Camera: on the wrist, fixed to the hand. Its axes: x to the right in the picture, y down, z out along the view.
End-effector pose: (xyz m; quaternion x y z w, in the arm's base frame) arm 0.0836 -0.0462 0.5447 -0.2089 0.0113 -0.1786 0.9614
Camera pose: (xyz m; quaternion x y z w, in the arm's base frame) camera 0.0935 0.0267 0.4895 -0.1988 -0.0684 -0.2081 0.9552
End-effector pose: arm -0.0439 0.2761 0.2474 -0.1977 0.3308 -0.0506 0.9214
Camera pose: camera -0.0748 0.3539 0.2094 -0.1945 0.2561 -0.0868 0.9429
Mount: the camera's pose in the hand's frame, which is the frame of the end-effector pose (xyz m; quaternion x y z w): -0.0190 0.0876 -0.0204 0.0230 -0.0686 -0.0460 0.9963
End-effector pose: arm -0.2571 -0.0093 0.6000 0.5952 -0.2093 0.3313 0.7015
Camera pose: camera -0.3349 0.0128 0.6438 0.6415 -0.2217 0.2618 0.6861
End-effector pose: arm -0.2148 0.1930 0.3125 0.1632 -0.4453 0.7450 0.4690
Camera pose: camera -0.2756 0.1848 0.2440 0.2450 -0.4512 0.7198 0.4673
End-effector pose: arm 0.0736 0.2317 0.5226 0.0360 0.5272 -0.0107 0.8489
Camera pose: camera 0.0518 0.3202 0.5350 0.0304 0.4684 -0.0643 0.8806
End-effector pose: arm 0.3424 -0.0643 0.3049 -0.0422 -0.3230 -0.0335 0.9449
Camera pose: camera 0.3477 0.0214 0.2721 -0.0078 -0.3893 -0.0665 0.9187
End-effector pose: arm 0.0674 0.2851 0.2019 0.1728 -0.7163 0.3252 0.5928
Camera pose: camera 0.0315 0.3600 0.1625 0.2410 -0.7389 0.3013 0.5524
